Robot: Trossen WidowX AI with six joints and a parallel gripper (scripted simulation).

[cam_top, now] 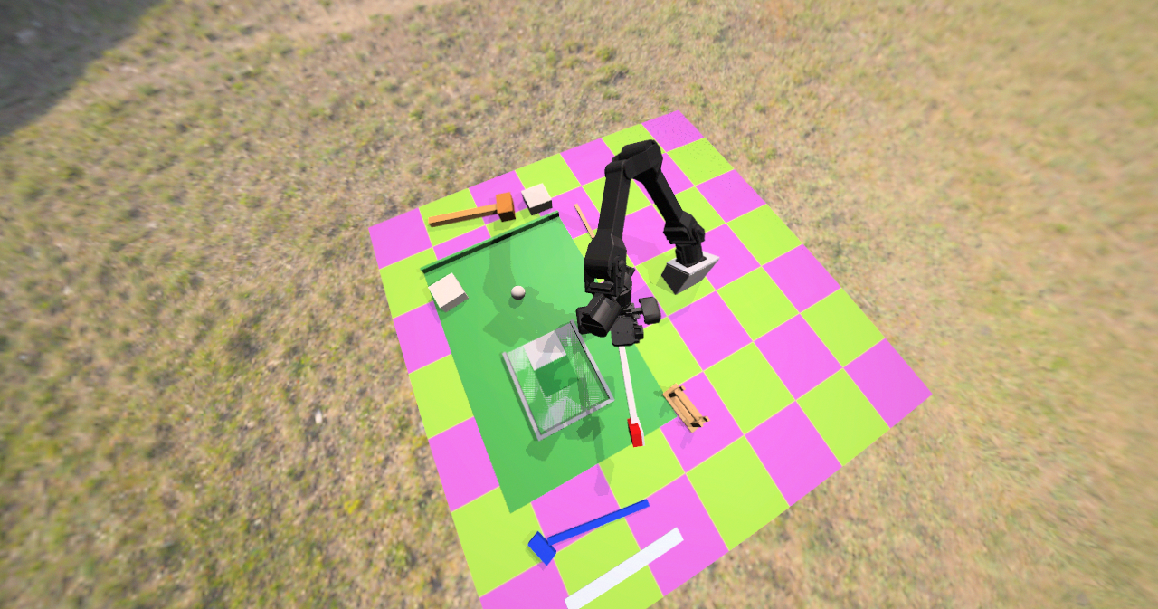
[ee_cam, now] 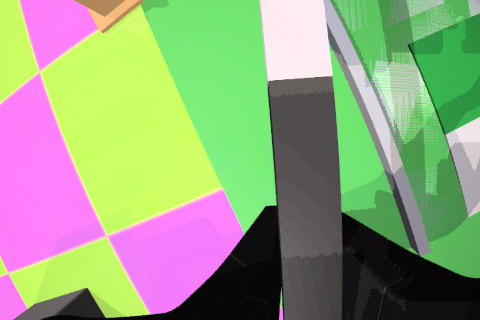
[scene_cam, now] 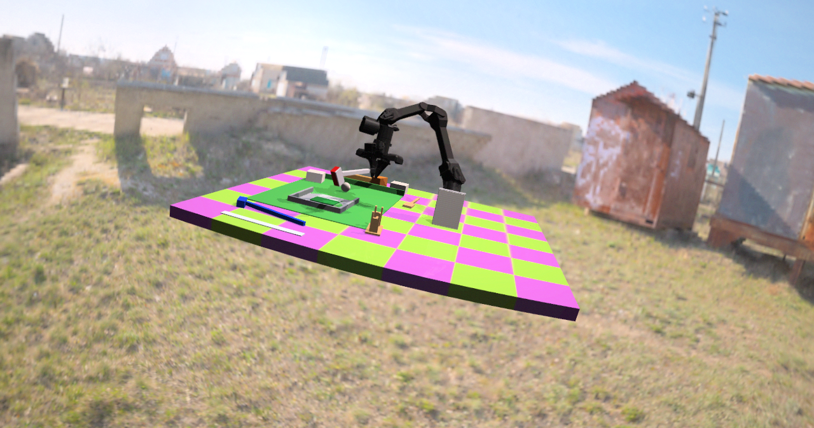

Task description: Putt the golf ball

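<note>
The tan paddle is 110 mm behind my gripper tip, 340 mm to the right of it and 130 mm below it. From my gripper tip the other things lie so: wooden stand 100 mm behind, 230 mm to the left, 100 mm below; white golf ball 190 mm ahead, 260 mm to the right, 110 mm below; red putter 30 mm ahead, 110 mm to the left, 20 mm above.
</note>
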